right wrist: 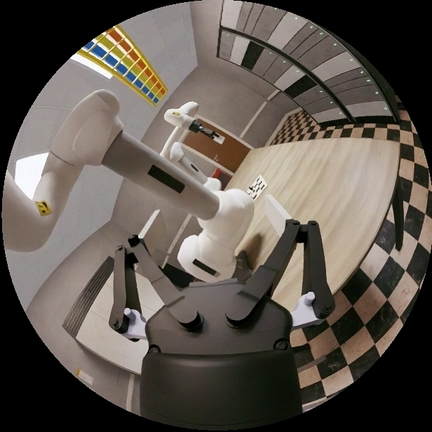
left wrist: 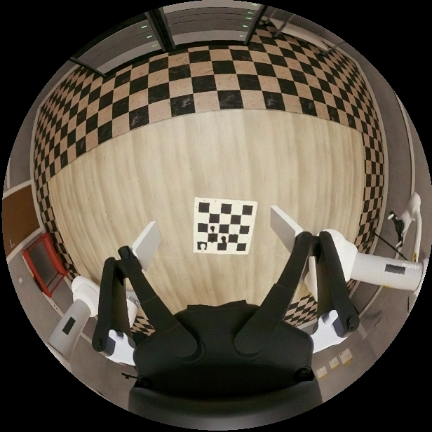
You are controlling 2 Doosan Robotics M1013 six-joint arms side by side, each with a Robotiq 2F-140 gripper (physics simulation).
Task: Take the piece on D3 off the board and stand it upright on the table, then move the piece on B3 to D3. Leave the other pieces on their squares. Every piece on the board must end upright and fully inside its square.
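Note:
A small light board with dark squares [left wrist: 215,207] [right wrist: 260,184] lies on the table [left wrist: 125,165] [right wrist: 330,185]. In the left wrist view, one dark piece [left wrist: 212,228] stands near its middle left, another dark piece [left wrist: 223,240] is lower and to the right, and a white piece [left wrist: 202,246] is in the lower left corner square. Square labels are too small to read. My left gripper [left wrist: 213,223] is open and empty, high above the board, which shows between its fingers. My right gripper [right wrist: 212,211] is open and empty, away from the board; pieces are too small to tell apart in its view.
The left arm [right wrist: 187,111] reaches over the far side of the table in the right wrist view. The right arm [left wrist: 413,207] is far to the right in the left wrist view. A red frame [left wrist: 58,253] stands on the floor beyond the table's left edge.

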